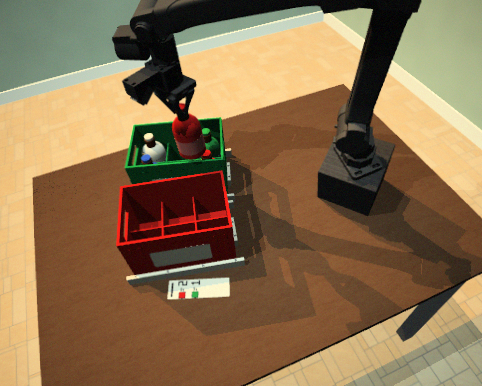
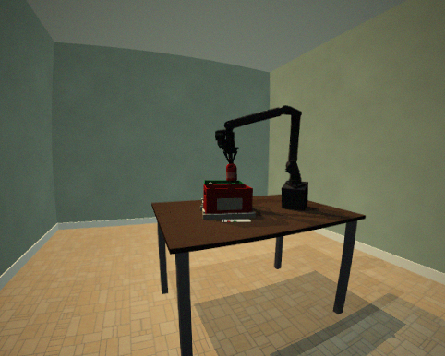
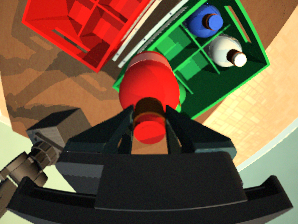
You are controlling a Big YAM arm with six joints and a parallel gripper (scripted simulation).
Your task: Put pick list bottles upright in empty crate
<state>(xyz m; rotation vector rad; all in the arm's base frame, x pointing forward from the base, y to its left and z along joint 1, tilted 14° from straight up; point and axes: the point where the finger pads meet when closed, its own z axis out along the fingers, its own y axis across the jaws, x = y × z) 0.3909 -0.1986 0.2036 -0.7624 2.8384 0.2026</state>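
Now: hand 1 cm past the red bottle and 6 cm above it. The rest, counted from my hand: blue-capped bottle: 12 cm ahead, 6 cm to the right, 24 cm below; then green bottle: 7 cm behind, 10 cm to the right, 24 cm below; then green crate: 2 cm ahead, 8 cm to the right, 24 cm below.
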